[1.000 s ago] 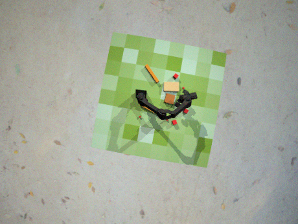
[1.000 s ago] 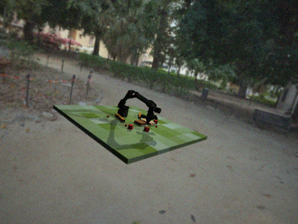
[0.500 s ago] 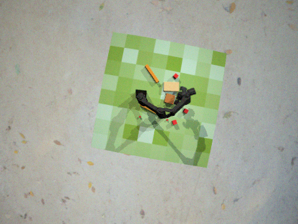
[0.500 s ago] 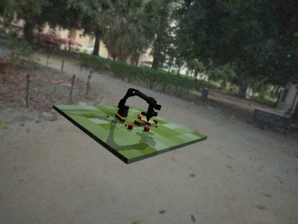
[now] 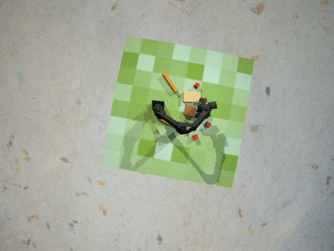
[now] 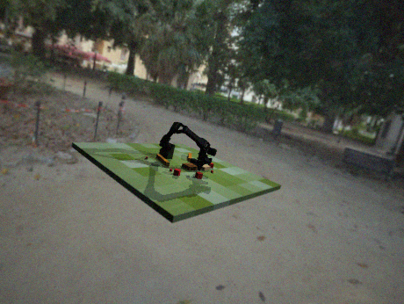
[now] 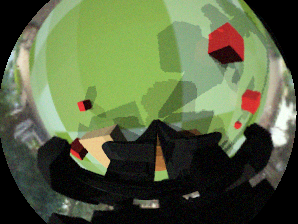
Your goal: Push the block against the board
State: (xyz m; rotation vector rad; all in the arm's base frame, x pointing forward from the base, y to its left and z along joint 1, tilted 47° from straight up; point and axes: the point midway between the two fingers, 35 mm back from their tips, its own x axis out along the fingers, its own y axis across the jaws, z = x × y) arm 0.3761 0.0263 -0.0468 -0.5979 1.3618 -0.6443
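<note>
Now: gripper tip 8 cm past the brown square block, 3 cm to the left of it and 1 cm below it. Round my gripper tip: tan board 10 cm to the left, 9 cm behind, 1 cm above.
</note>
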